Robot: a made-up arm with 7 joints. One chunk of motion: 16 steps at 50 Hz.
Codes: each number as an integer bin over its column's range. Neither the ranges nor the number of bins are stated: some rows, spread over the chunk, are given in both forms.
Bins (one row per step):
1: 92 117 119 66 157 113 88
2: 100 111 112 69 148 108 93
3: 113 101 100 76 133 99 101
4: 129 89 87 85 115 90 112
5: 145 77 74 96 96 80 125
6: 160 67 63 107 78 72 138
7: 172 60 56 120 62 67 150
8: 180 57 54 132 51 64 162
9: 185 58 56 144 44 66 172
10: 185 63 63 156 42 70 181
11: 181 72 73 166 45 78 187
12: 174 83 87 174 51 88 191
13: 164 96 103 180 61 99 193
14: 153 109 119 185 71 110 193
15: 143 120 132 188 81 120 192
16: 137 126 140 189 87 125 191
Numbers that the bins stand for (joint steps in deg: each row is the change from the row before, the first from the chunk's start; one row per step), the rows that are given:
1: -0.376 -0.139 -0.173 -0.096 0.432 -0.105 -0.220
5: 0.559 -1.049 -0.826 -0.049 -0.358 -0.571 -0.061
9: 1.265 -1.481 -1.087 0.026 -1.031 -0.768 0.142
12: 1.071 -0.912 -0.638 0.073 -0.940 -0.458 0.224
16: 0.418 0.066 0.131 0.096 -0.474 0.065 0.224
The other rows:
2: -0.235 -0.275 -0.275 -0.092 0.315 -0.175 -0.199
3: -0.006 -0.503 -0.449 -0.081 0.121 -0.302 -0.164
4: 0.276 -0.776 -0.638 -0.067 -0.112 -0.429 -0.117
6: 0.824 -1.276 -0.986 -0.032 -0.591 -0.684 -0.005
7: 1.035 -1.435 -1.087 -0.012 -0.798 -0.754 0.047
8: 1.176 -1.504 -1.116 0.007 -0.940 -0.796 0.099
10: 1.265 -1.367 -0.986 0.045 -1.056 -0.712 0.181
11: 1.194 -1.162 -0.841 0.060 -1.018 -0.599 0.207
13: 0.894 -0.616 -0.405 0.082 -0.811 -0.302 0.233
14: 0.700 -0.321 -0.173 0.090 -0.681 -0.147 0.233
15: 0.524 -0.071 0.015 0.095 -0.552 -0.006 0.228

